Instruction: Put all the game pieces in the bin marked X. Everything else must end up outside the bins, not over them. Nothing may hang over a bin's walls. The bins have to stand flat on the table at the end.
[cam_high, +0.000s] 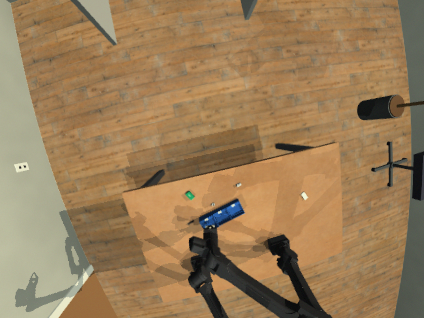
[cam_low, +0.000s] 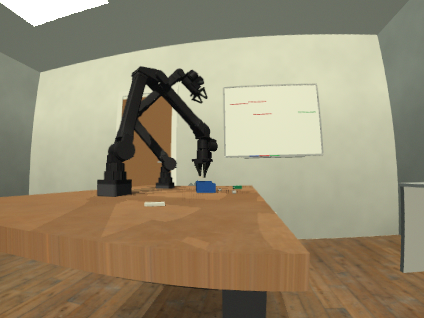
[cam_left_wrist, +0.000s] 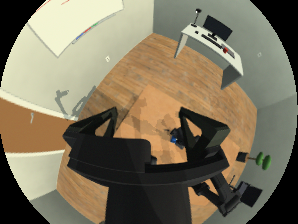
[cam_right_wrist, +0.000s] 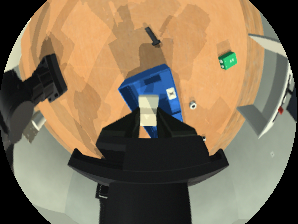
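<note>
Now: the cream piece 10 mm below my right hand. The rest, counted from my right hand: thin dark object: 100 mm to the left, 70 mm below, 20 mm ahead; then blue bin: 80 mm to the right, 50 mm below, 30 mm ahead; then green piece: 180 mm ahead, 70 mm to the left, 70 mm below.
</note>
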